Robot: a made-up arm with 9 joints.
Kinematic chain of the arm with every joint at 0, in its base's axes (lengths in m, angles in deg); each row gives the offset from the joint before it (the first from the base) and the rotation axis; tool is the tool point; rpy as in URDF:
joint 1: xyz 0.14 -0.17 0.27 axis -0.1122 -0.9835 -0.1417
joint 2: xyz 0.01 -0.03 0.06 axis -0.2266 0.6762 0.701
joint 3: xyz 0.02 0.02 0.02 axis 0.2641 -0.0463 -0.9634
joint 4: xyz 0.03 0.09 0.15 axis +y
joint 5: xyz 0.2 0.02 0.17 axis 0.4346 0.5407 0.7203
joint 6: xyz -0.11 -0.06 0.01 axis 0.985 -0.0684 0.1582
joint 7: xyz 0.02 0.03 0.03 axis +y
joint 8: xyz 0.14 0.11 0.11 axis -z
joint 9: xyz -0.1 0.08 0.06 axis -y
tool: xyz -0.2 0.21 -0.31 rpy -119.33 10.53 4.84
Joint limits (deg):
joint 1: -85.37..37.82
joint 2: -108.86..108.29
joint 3: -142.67..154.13
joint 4: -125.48..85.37
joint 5: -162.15..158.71
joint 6: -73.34..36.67
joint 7: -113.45..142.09
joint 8: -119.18..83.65
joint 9: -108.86..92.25
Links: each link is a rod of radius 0.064 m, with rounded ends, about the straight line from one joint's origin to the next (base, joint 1, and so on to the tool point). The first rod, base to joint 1, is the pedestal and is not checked.
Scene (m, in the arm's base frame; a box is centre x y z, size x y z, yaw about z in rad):
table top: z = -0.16
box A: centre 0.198 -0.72 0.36 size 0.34 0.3 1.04 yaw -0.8
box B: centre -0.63 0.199 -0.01 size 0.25 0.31 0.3 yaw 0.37
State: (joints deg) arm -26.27 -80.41 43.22 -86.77 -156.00 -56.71 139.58 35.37 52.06
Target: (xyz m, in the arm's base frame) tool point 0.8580 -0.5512 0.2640
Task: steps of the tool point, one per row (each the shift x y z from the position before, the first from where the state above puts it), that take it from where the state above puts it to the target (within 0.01 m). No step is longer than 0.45 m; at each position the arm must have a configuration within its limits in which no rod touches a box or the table.
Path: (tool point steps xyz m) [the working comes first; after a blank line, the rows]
Joints at the target: -75.82 -33.11 14.40 -63.28 -129.49 -35.54 142.09 42.88 49.66
Straight joint move there: touches box A.

1: 0.1447 -0.0564 0.2359
2: 0.2369 0.0005 0.1389
3: 0.2435 0.0405 0.0137
4: 0.3786 -0.0680 -0.1149
5: 0.2801 0.0571 -0.3140
6: 0.0234 -0.0921 -0.0773
7: 0.0015 -0.0812 -0.0984
8: -0.0232 -0.0649 -0.1058

